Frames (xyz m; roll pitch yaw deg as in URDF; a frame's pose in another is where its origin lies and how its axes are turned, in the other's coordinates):
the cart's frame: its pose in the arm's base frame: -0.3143 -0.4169 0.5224 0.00 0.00 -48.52
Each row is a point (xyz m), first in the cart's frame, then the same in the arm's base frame.
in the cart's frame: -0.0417 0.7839 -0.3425
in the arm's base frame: 0.2454 0.1336 0.1799
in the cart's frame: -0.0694 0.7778 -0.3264
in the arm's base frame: 0.2224 0.1503 0.1960
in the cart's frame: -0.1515 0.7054 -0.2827
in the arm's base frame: 0.1138 0.1638 0.2397
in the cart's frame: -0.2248 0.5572 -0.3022
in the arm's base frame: -0.0458 0.1206 0.2202
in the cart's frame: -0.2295 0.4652 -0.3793
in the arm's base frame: -0.1178 0.0632 0.1431
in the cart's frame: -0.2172 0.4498 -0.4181
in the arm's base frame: -0.1212 0.0438 0.1043
